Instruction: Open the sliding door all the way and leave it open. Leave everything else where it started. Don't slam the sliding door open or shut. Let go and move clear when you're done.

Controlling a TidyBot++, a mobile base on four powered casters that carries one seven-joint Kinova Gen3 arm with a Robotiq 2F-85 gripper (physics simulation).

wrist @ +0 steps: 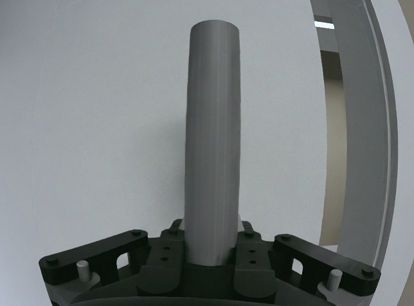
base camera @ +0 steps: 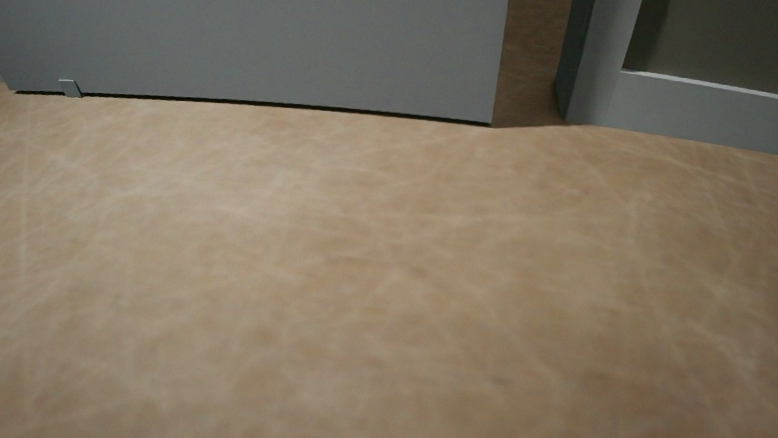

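Frame: origin at the arm's base, x back, y right, z up, level; metres.
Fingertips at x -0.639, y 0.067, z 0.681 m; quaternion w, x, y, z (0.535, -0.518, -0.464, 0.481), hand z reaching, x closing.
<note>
A point is followed by its place in that frame.
The sliding door [base camera: 261, 48] {x -0.700, y -0.167, z -0.300 m} [wrist: 110, 100] is a flat light grey panel. It stands partly open, with a gap between its right edge and the door frame [base camera: 590, 70] {x -0.642, y 0.282, z -0.312 m} [wrist: 364, 130]. Its handle [wrist: 213, 135] is an upright grey round bar in the middle of the wrist view. My gripper [wrist: 211, 226] is shut on the handle, with one finger on each side of the bar. The fingertips are partly hidden behind the bar and the finger links. The gripper does not show in the base camera view.
Brown floor [base camera: 528, 59] {x -0.855, y 0.267, z -0.396 m} shows through the gap. A small metal floor guide [base camera: 70, 88] {x -0.790, y -0.564, z -0.377 m} sits at the door's bottom edge on the left. A grey wall base [base camera: 691, 111] {x -0.605, y 0.437, z -0.349 m} with a darker panel above it stands right of the opening. The tan floor [base camera: 381, 272] {x -0.379, y -0.005, z -0.396 m} lies in front.
</note>
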